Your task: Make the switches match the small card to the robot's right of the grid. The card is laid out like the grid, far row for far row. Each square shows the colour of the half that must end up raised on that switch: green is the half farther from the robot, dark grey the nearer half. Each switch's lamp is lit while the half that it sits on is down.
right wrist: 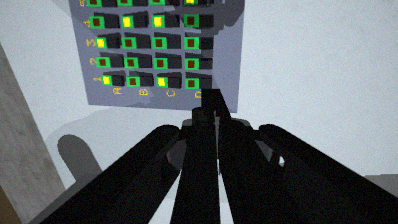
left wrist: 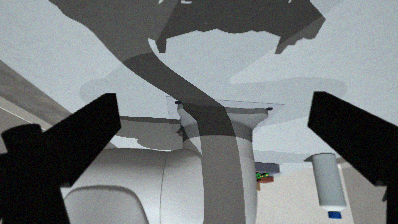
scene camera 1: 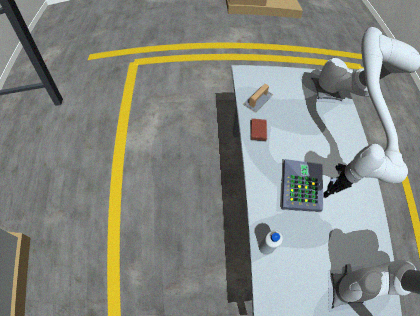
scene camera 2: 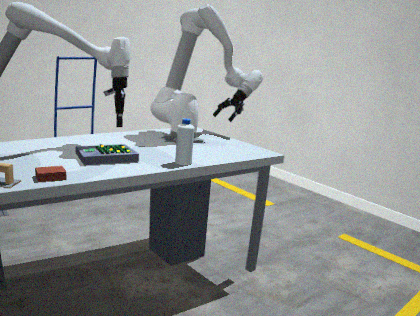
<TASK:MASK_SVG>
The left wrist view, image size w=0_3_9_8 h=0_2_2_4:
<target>my left gripper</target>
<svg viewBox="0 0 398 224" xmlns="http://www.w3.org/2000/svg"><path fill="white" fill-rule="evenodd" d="M116 93L101 95L44 132L42 132L39 124L33 123L15 126L1 133L7 149L7 153L0 154L0 221L2 219L2 224L70 224L60 188L71 188L121 129ZM314 91L307 127L375 187L387 186L382 198L383 202L387 200L386 224L398 224L398 126L325 91Z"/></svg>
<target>white bottle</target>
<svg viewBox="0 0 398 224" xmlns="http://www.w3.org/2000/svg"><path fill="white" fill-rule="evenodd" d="M314 154L311 156L319 205L321 208L329 211L329 218L342 219L341 212L339 211L346 209L347 204L336 156L332 153Z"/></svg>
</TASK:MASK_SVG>
